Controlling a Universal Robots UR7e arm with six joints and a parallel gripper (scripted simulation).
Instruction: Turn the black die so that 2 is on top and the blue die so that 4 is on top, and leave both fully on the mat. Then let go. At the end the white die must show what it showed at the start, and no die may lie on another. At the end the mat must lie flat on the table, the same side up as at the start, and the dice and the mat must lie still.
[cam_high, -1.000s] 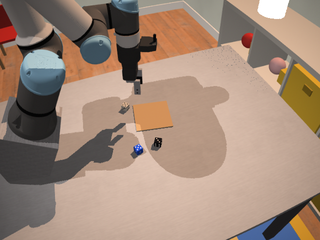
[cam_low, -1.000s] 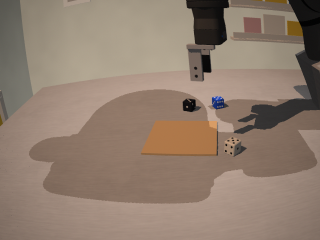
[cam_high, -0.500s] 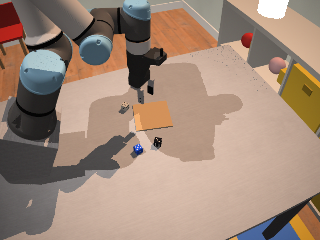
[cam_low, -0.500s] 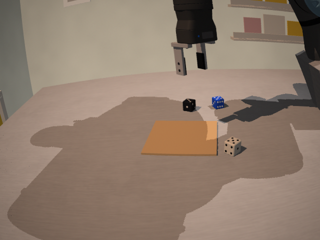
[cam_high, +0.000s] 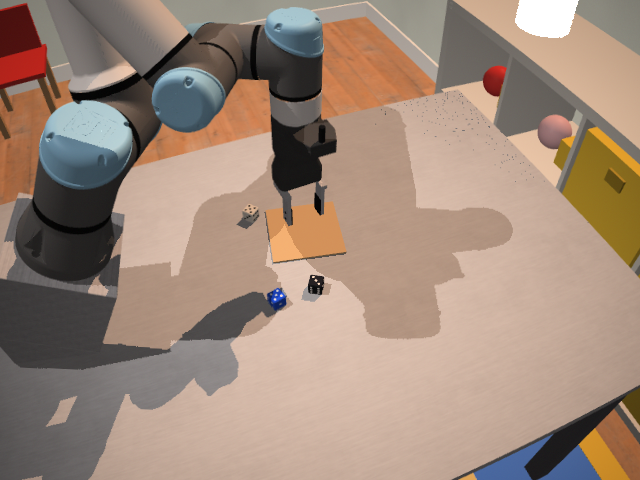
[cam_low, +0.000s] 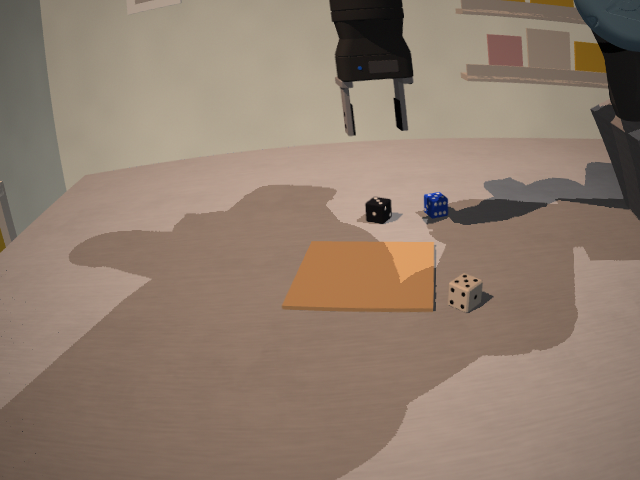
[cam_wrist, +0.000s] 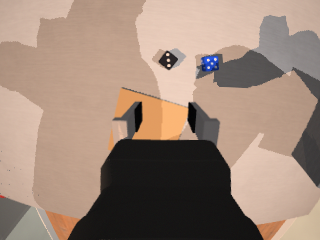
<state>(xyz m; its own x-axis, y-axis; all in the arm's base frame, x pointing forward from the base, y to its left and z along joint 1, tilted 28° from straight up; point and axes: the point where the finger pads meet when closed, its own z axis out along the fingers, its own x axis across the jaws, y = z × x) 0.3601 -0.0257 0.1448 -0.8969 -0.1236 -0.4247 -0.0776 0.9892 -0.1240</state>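
Now: the black die 6 cm to the right of my hand and 13 cm below it. From my hand the other things lie so: white die (6 cm behind, 16 cm to the left, 13 cm below); blue die (8 cm behind, 6 cm to the right, 13 cm below); orange mat (3 cm ahead, 8 cm to the left, 14 cm below).
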